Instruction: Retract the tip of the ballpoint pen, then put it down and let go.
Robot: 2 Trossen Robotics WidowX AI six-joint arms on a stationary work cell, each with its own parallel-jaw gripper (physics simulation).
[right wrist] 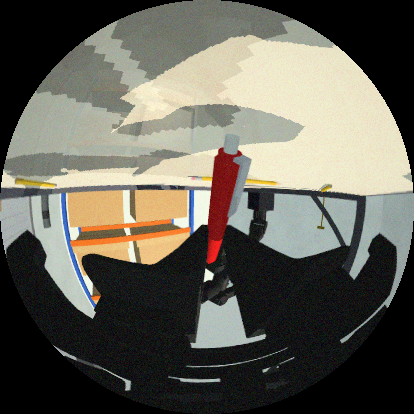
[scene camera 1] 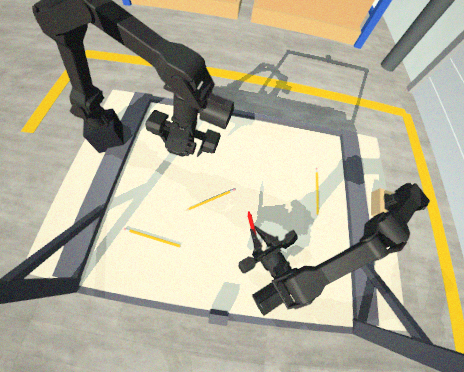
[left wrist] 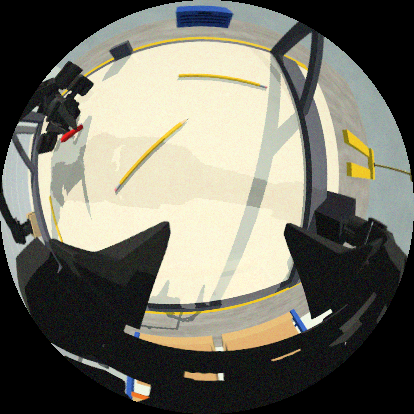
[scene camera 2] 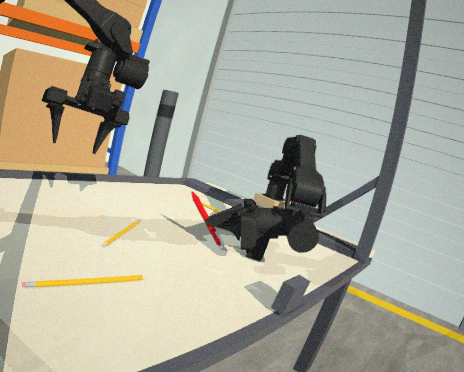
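Pixels of known places: left gripper, between the fingertips: (left wrist: 230, 228) (scene camera 2: 74, 148); right gripper, between the fingertips: (right wrist: 214, 230) (scene camera 1: 252, 227) (left wrist: 73, 132) (scene camera 2: 206, 220); left arm's base, origin of its link: (scene camera 1: 98, 121) (left wrist: 347, 225); right arm's base, origin of its link: (scene camera 1: 392, 203) (left wrist: 29, 225) (scene camera 2: 274, 197).
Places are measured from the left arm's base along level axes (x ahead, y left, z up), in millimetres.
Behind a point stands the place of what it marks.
Note:
A red pen (scene camera 1: 251, 222) {y -455, x 407, z -25 mm} (scene camera 2: 204, 215) {y -462, x 404, z -40 mm} (left wrist: 71, 134) {y -449, x 405, z -36 mm} (right wrist: 223, 195) {y -498, x 419, z -76 mm} with a grey clip and a grey button is held tilted. Its button end points down, close above the table, and its red tip end points up. Whether the writing point sticks out is too small to tell, and contact between button and table cannot be made out. My right gripper (scene camera 1: 256, 233) {y -467, x 411, z -51 mm} (scene camera 2: 210, 221) {y -467, x 411, z -51 mm} (right wrist: 214, 230) {y -467, x 411, z -51 mm} is shut on the pen along its body. My left gripper (scene camera 2: 75, 147) {y -211, x 259, z 42 mm} (left wrist: 230, 228) {y -211, x 259, z 42 mm} is open and empty, high above the table and far from the pen.
One yellow pencil (scene camera 1: 212, 199) {y -332, x 319, z -100 mm} (scene camera 2: 121, 232) {y -333, x 302, z -101 mm} (left wrist: 150, 152) {y -328, x 305, z -101 mm} lies mid-table; another (scene camera 1: 155, 237) {y -411, x 115, z -100 mm} (scene camera 2: 85, 281) {y -409, x 100, z -101 mm} (left wrist: 222, 79) {y -408, x 110, z -102 mm} lies at the left in scene camera 1. A third pencil (scene camera 1: 317, 192) {y -401, x 703, z -100 mm} lies beyond my right gripper. A dark frame (scene camera 1: 220, 314) {y -667, x 256, z -57 mm} borders the table (scene camera 1: 165, 270) {y -516, x 127, z -106 mm}.

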